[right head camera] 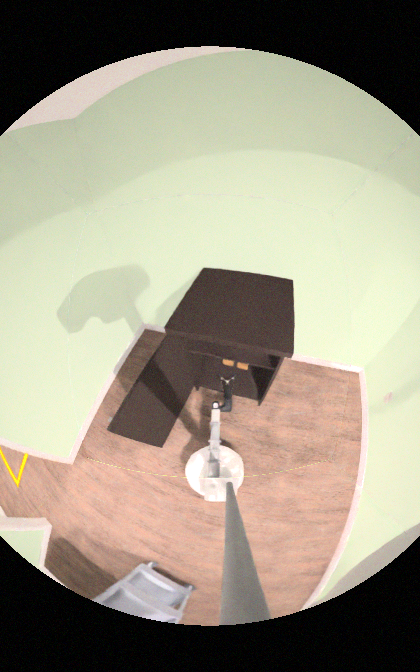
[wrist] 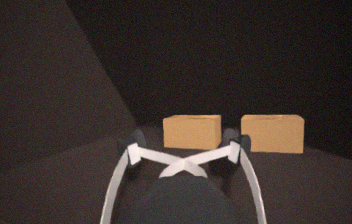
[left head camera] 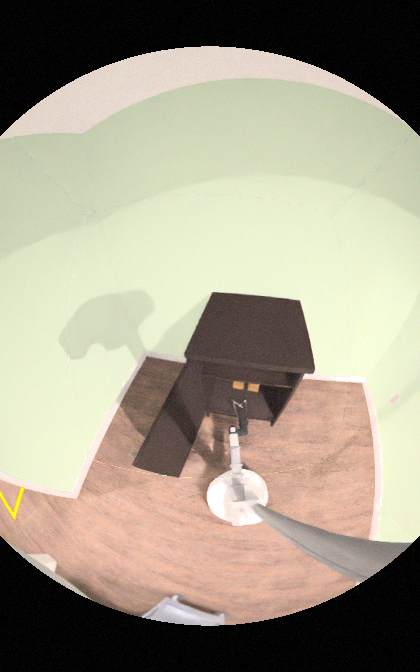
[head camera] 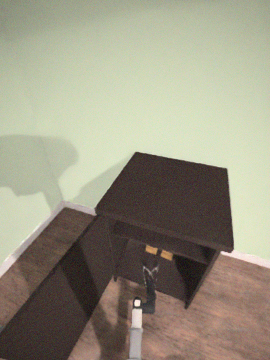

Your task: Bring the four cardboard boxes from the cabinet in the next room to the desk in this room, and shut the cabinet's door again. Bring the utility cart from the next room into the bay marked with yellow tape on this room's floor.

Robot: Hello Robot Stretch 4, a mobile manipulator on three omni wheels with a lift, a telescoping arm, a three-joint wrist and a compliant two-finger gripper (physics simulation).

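The dark cabinet (head camera: pixel 170 195) (left head camera: pixel 255 330) (right head camera: pixel 237 310) stands against the wall, its door (head camera: pixel 60 300) (left head camera: pixel 170 425) (right head camera: pixel 145 395) swung wide open to the left. Two cardboard boxes stand side by side inside: a left box (head camera: pixel 151 249) (left head camera: pixel 238 385) (right head camera: pixel 228 362) (wrist: pixel 192 132) and a right box (head camera: pixel 167 255) (left head camera: pixel 253 387) (right head camera: pixel 242 366) (wrist: pixel 272 134). My gripper (head camera: pixel 151 269) (left head camera: pixel 239 401) (right head camera: pixel 227 381) (wrist: pixel 183 141) is open and empty, in front of the boxes; its right fingertip overlaps the gap between them in the wrist view. The grey utility cart (left head camera: pixel 185 612) (right head camera: pixel 145 582) shows partly. The desk does not show.
Yellow tape (left head camera: pixel 14 517) (right head camera: pixel 18 483) shows on the floor at the far left, past the wall corner. The cabinet's side wall (wrist: pixel 50 65) rises left of my gripper. The open door stands left of my arm (head camera: pixel 136 325). A room wall (left head camera: pixel 395 450) runs along the right.
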